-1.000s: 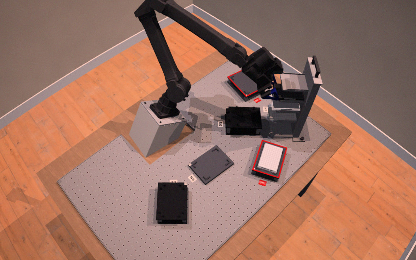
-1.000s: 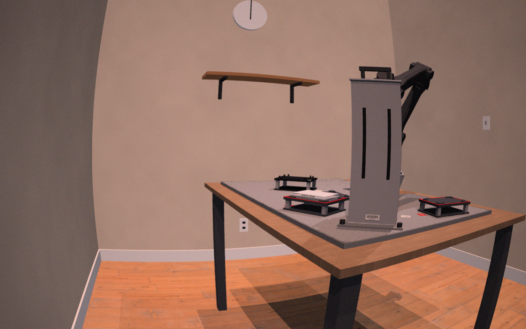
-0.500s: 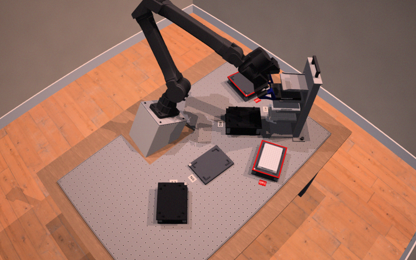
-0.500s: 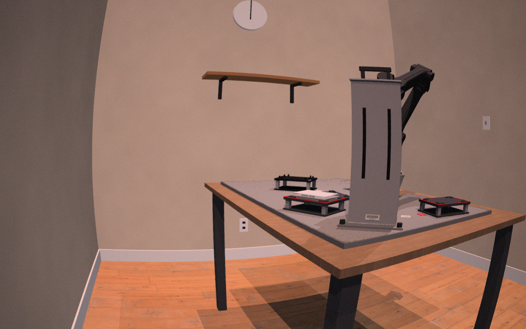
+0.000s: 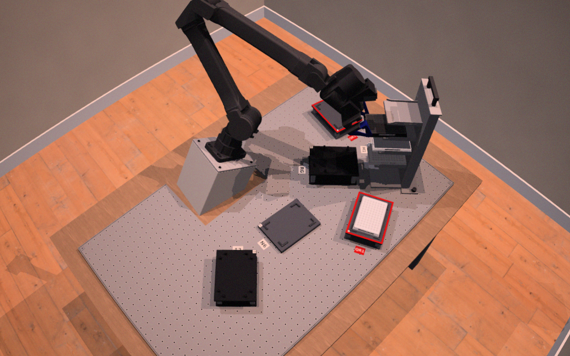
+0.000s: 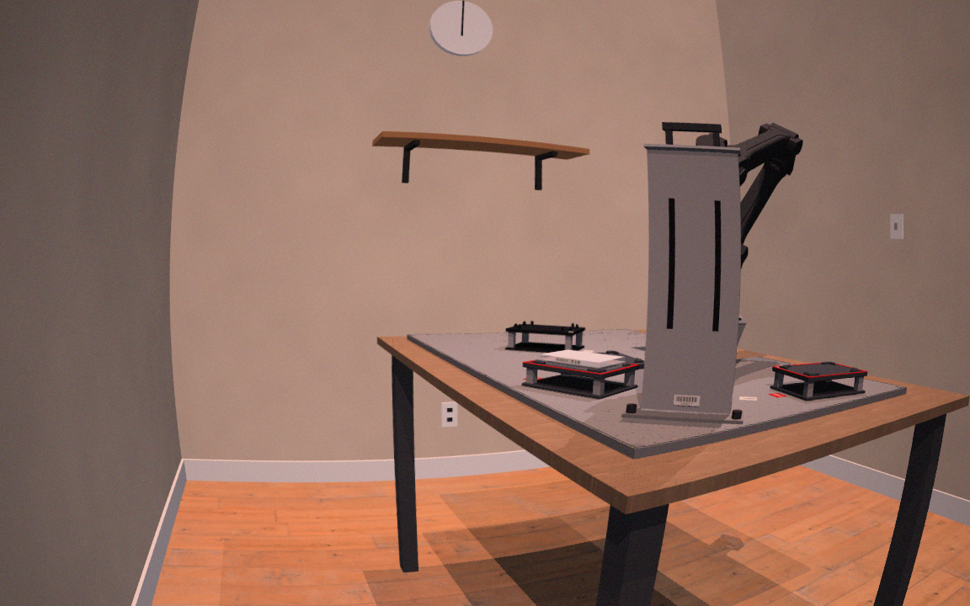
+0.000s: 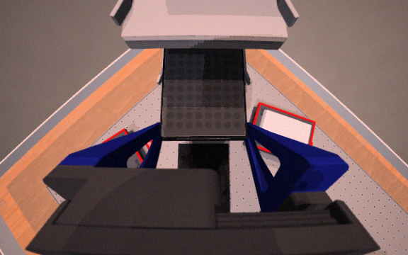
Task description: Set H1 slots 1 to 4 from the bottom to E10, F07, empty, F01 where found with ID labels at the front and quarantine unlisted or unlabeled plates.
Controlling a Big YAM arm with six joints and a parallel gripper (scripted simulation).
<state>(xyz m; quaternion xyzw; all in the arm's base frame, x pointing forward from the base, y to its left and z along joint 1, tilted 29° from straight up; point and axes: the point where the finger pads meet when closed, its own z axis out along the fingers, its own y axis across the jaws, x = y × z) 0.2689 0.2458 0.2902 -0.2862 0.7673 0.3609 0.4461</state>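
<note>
Now: hand 4 cm to the right of the black plate and 4 cm short of it. From my hand the other things lie so: H1 deck label: 25 cm below, 9 cm to the left, 5 cm behind; black regrip nest RG: 19 cm below, 7 cm to the right, 6 cm behind; hotel back wall: 13 cm to the left, 11 cm ahead, 6 cm below.
</note>
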